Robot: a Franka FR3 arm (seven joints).
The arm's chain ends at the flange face. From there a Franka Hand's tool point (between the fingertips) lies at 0.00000 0.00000 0.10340 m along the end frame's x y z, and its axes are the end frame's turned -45 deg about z.
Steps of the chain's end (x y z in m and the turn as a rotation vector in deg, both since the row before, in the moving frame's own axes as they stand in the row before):
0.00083, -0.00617, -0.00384, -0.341, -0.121, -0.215
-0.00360, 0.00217, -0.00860, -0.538, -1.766, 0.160
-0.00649, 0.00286, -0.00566, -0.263, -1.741, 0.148
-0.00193, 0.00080, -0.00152, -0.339, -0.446, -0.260
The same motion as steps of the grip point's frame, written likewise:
0.00436, -0.00349, -0.00384, -0.156, -0.327, -0.215
-0.00702, -0.00258, -0.00865, 0.868, -1.629, 0.160
-0.00917, -0.00446, -0.00571, 1.045, -1.417, 0.148
-0.00293, -0.00093, -0.00152, 0.076, -0.555, -0.260

